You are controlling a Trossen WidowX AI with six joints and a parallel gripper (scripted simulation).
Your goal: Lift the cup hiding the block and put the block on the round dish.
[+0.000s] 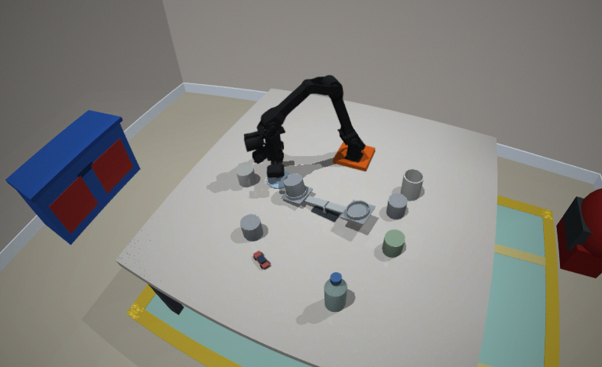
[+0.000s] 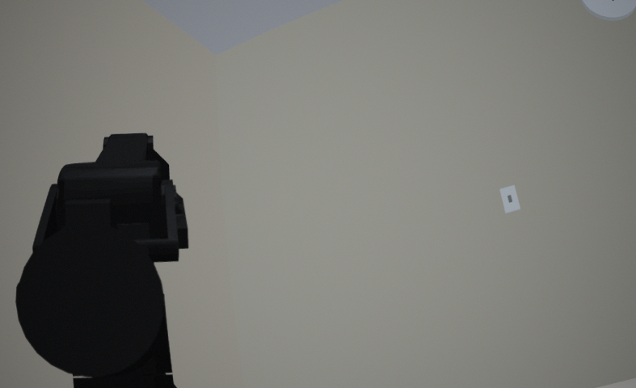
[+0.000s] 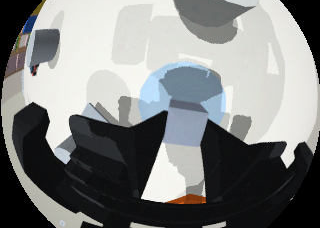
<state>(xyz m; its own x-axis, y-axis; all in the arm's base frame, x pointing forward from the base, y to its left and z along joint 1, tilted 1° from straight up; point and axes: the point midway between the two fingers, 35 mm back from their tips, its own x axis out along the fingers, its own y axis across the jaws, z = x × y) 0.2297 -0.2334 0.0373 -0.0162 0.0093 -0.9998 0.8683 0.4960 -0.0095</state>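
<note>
The grey block is 1 cm above my gripper tip. Also, from my gripper tip: pale blue round dish 3 cm below; toy car 36 cm ahead, 14 cm to the left, 2 cm below; white cylinder 13 cm to the right, 6 cm ahead, 1 cm above.
</note>
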